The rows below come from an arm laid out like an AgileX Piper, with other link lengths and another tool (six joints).
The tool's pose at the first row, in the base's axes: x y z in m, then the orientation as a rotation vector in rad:
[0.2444, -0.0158, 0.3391, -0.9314, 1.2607, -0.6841]
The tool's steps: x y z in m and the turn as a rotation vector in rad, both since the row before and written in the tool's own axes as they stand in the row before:
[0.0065, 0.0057, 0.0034, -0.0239, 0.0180, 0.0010]
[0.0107, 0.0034, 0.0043, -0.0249, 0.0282, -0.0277]
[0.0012, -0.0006, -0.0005, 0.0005, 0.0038, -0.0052]
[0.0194, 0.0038, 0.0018, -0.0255, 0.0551, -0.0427]
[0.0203, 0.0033, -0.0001, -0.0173, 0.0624, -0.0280]
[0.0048, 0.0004, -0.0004, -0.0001, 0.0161, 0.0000]
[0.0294, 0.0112, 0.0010, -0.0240, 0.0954, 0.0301]
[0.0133, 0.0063, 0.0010, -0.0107, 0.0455, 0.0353]
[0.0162, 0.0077, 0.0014, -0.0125, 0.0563, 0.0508]
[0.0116, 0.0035, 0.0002, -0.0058, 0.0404, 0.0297]
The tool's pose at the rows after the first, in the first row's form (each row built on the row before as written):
[0.2487, -0.0179, 0.3311, -0.9460, 1.2876, -0.6793]
[0.2546, -0.0246, 0.3230, -0.9791, 1.3125, -0.7017]
[0.2544, -0.0260, 0.3230, -0.9815, 1.3135, -0.7081]
[0.2587, -0.0410, 0.3108, -1.0194, 1.3558, -0.7573]
[0.2603, -0.0581, 0.2994, -1.0377, 1.4062, -0.8053]
[0.2601, -0.0624, 0.2972, -1.0334, 1.4199, -0.8152]
[0.2604, -0.0853, 0.2756, -1.0002, 1.5258, -0.8367]
[0.2594, -0.0950, 0.2645, -0.9651, 1.5837, -0.8322]
[0.2575, -0.1063, 0.2506, -0.9136, 1.6567, -0.8214]
[0.2550, -0.1148, 0.2423, -0.8795, 1.7045, -0.8200]

